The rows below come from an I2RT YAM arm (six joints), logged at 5 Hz.
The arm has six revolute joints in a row. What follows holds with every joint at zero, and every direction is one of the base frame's.
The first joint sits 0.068 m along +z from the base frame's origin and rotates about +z.
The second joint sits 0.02 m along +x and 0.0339 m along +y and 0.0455 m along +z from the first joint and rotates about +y.
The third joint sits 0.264 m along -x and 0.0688 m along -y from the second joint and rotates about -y.
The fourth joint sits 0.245 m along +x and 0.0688 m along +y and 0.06 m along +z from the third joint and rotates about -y.
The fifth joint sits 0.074 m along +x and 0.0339 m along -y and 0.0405 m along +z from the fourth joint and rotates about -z.
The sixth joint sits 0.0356 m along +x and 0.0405 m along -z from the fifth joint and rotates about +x.
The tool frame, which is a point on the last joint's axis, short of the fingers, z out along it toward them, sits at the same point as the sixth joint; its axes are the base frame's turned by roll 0, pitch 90 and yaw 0 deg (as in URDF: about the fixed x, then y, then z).
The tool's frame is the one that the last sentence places.
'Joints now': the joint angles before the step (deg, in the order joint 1, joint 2, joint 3, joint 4, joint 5, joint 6). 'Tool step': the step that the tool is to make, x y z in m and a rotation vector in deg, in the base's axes. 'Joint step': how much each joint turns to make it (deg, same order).
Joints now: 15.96, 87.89, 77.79, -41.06, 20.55, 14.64
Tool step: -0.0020, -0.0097, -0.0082, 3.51, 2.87, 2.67
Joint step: -2.20, -0.62, -1.86, -0.23, -6.25, -1.34
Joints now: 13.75, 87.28, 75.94, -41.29, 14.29, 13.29
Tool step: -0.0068, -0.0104, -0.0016, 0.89, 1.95, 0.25
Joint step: -1.78, -1.43, -1.26, -1.67, -2.26, -0.88
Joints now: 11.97, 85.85, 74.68, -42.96, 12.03, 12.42
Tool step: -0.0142, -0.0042, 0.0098, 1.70, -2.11, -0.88
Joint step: -0.29, -3.81, -1.71, 0.06, -0.63, 1.23
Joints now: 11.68, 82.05, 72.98, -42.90, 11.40, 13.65
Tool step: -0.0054, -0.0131, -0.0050, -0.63, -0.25, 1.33
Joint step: -2.51, -1.97, -2.96, 1.75, -1.86, -3.48
